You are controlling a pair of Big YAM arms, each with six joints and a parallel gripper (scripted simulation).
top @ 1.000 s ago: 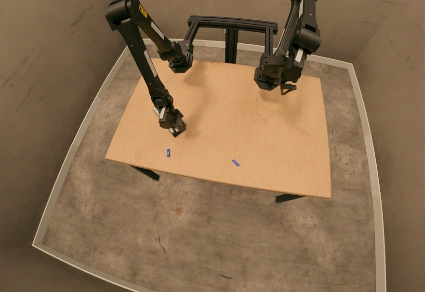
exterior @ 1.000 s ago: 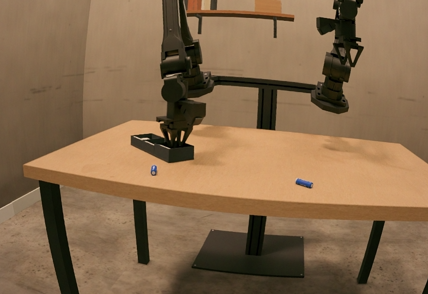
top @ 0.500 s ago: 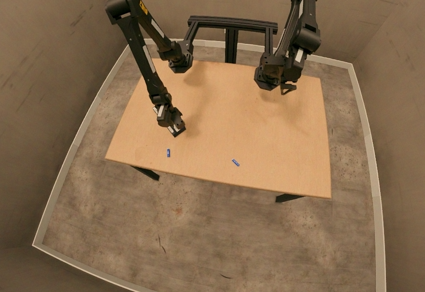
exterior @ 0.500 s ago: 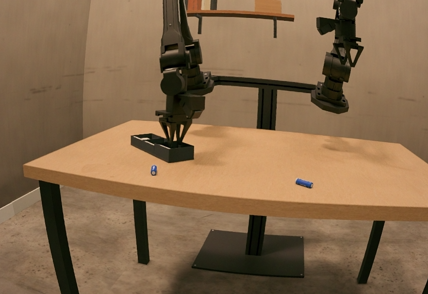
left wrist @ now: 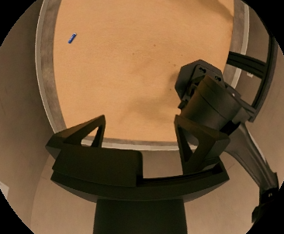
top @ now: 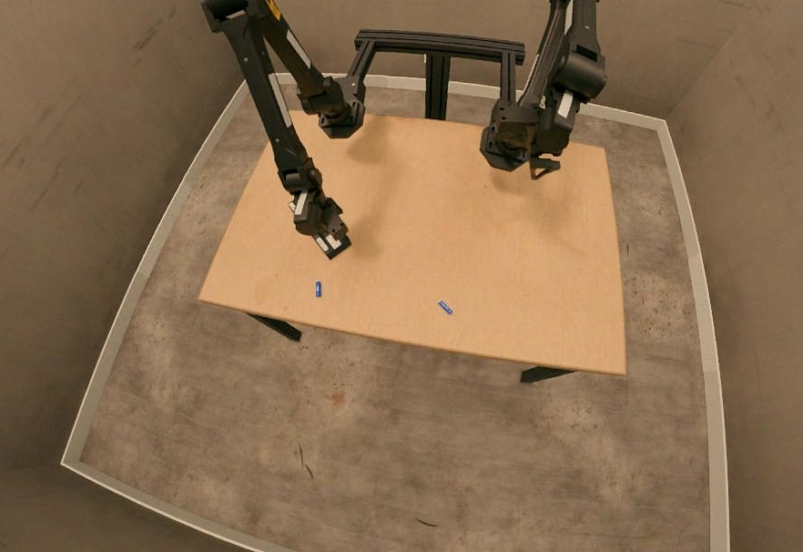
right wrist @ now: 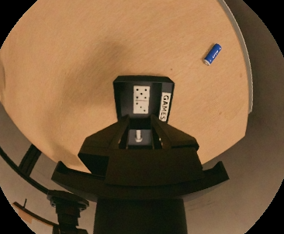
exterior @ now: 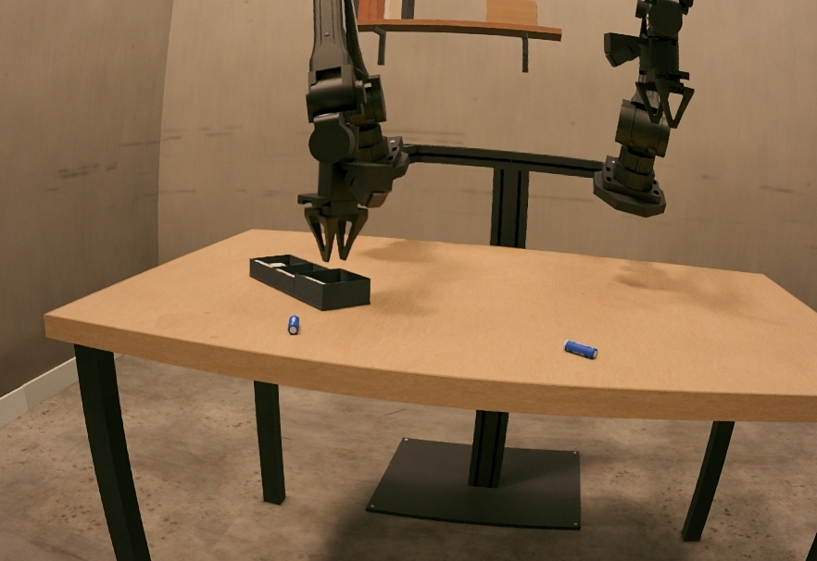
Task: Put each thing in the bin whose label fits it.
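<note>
The flat white block lies 6 cm below my right hand. The rest, counted from my right hand: eraser 10 cm behind, 14 cm to the right, 6 cm below; then black bin tray 4 cm behind, 7 cm to the right, 5 cm below; then white bolt 5 cm behind, 7 cm to the right, 6 cm below.
</note>
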